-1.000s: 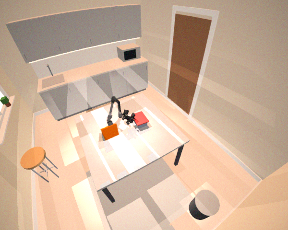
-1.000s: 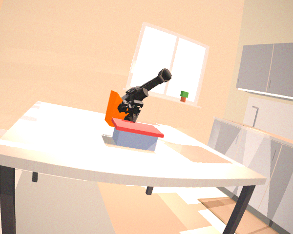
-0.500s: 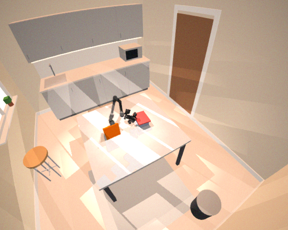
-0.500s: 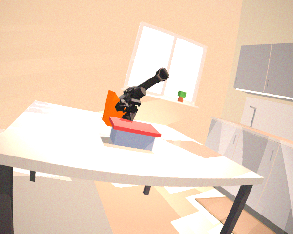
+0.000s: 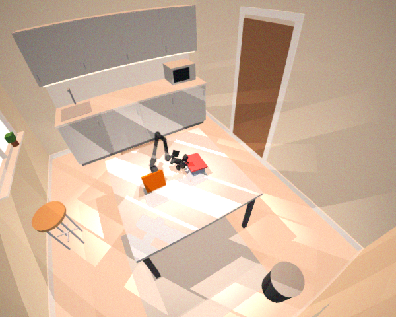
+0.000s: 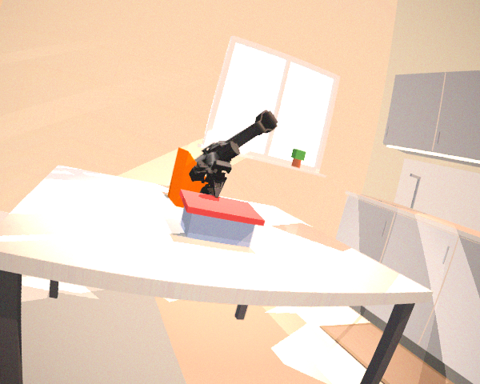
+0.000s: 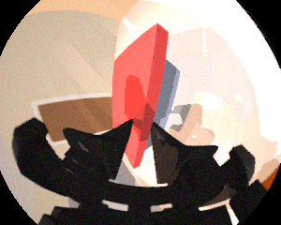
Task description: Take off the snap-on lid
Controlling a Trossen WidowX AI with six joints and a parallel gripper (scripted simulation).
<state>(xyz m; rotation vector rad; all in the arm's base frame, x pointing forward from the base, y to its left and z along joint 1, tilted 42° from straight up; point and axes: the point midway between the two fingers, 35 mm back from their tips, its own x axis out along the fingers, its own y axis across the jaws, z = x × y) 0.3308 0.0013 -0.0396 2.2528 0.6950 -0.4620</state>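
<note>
The lid is 80 mm ahead of my gripper tip and 10 mm to the right of it. The rest, counted from my gripper tip: storage box (80 mm ahead, 50 mm below, 10 mm to the right).
</note>
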